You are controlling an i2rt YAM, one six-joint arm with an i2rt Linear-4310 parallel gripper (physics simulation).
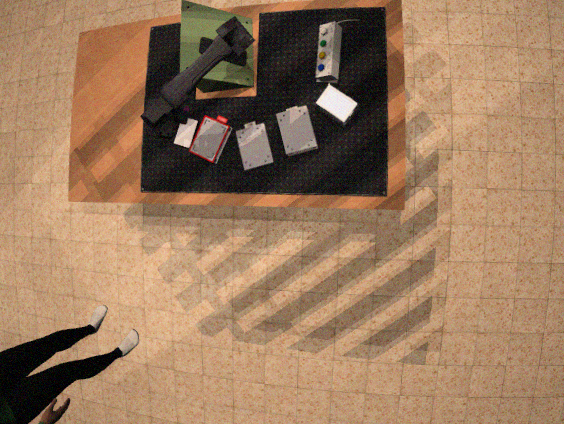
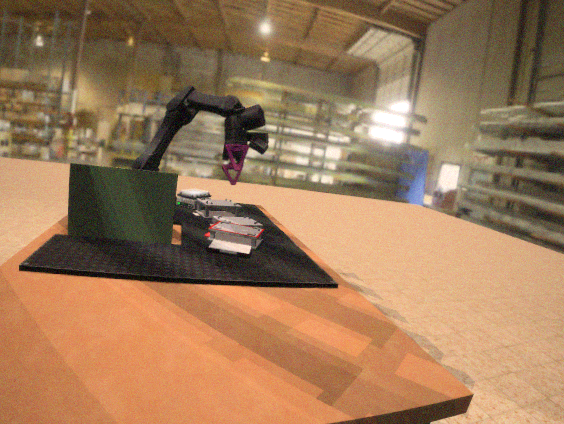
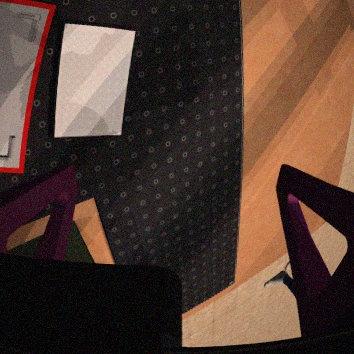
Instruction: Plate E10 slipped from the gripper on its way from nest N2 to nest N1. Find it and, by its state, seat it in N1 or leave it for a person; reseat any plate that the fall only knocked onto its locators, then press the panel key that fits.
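Frame: origin at the arm's base, x back, y right, z up, level; centimetres.
Seen in the pictures: gripper, fingertip midpoint: [image 2: 235, 178] [image 3: 176, 175]; arm's base at its link origin: [image 2: 135, 201].
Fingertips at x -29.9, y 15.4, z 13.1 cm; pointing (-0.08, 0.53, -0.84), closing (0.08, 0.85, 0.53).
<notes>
Offsets run from my fingertips to a thing's top centre. "pt": to the spot under its first point. Level surfaces: height alone.
My gripper [image 2: 233, 182] [image 3: 176, 175] is open and empty, high above the mat. A small pale rectangular piece {dz -20.2, dx -0.9, dy +2.3 cm} [image 1: 185, 133] [image 2: 230, 246] [image 3: 94, 80] is beside a red-edged grey unit {dz -17.0, dx -4.5, dy -9.7 cm} [image 1: 210, 139] [image 2: 236, 229] [image 3: 10, 95] with L-shaped corner marks. Two grey rectangular units with tabs and corner dots, one nearer the red-edged unit {dz -18.2, dx -7.6, dy -28.3 cm} [image 1: 254, 146] and one farther right [image 1: 297, 130], lie on the mat. I cannot tell which hold plates or read E10, N1 or N2. The key panel {dz -13.2, dx +29.9, dy -57.0 cm} [image 1: 328, 52] has white, green, yellow and blue keys.
A bright white tile {pt dz -16.1, dx +8.6, dy -60.2 cm} [image 1: 336, 103] [image 2: 194, 193] lies near the panel's lower end. A green panel [image 1: 192, 30] [image 2: 122, 205] rises near the arm's base. The black mat {dz -21.6 cm} [image 1: 345, 175] [image 2: 125, 265] lies on a wooden table {dz -22.9 cm} [image 1: 107, 55] [image 2: 175, 360]. A person's legs [image 1: 65, 340] show on the floor.
</notes>
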